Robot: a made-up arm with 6 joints. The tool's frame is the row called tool.
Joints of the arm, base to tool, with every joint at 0 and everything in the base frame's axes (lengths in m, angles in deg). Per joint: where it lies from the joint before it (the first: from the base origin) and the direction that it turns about. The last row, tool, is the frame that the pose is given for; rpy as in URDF.
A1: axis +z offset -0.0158 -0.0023 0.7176
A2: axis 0 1 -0.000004 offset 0.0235 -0.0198 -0.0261
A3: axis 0 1 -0.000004 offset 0.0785 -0.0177 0.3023
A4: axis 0 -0.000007 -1 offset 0.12 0.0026 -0.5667
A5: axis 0 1 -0.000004 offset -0.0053 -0.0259 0.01
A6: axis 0 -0.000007 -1 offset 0.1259 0.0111 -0.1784
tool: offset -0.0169 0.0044 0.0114 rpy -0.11 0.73 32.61
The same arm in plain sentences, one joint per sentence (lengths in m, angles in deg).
The arm has six revolute joints in a row. What follows holds with every joint at zero, and every direction is one of the base frame's.
The first joint sits 0.0158 m along -x and 0.0023 m along -y and 0.7176 m along +z from the base frame's origin and turns about +z.
The second joint sits 0.0235 m along +x and 0.0198 m along -y and 0.0261 m along -z from the first joint and turns about +y.
The third joint sits 0.0785 m along +x and 0.0177 m along -y and 0.3023 m along +z from the second joint and turns about +y.
The fourth joint sits 0.12 m along +x and 0.0026 m along +y and 0.5667 m along -z from the third joint and turns about -z.
The fifth joint sits 0.0053 m along -x and 0.0259 m along -y and 0.01 m along +z from the fourth joint and turns about +y.
The sixth joint sits 0.1259 m along +x and 0.0111 m along +y and 0.1784 m along -z from the fifth joint and turns about -z.
The tool frame, which is the frame that the pose is given for, sits 0.0169 m along -x and 0.0044 m along +y and 0.0114 m along +z from the sixth joint; its axes are the base frame's turned by roll -0.11, pitch 0.73 and yaw 32.61 deg (as in URDF: about the fixed x, then y, then z).

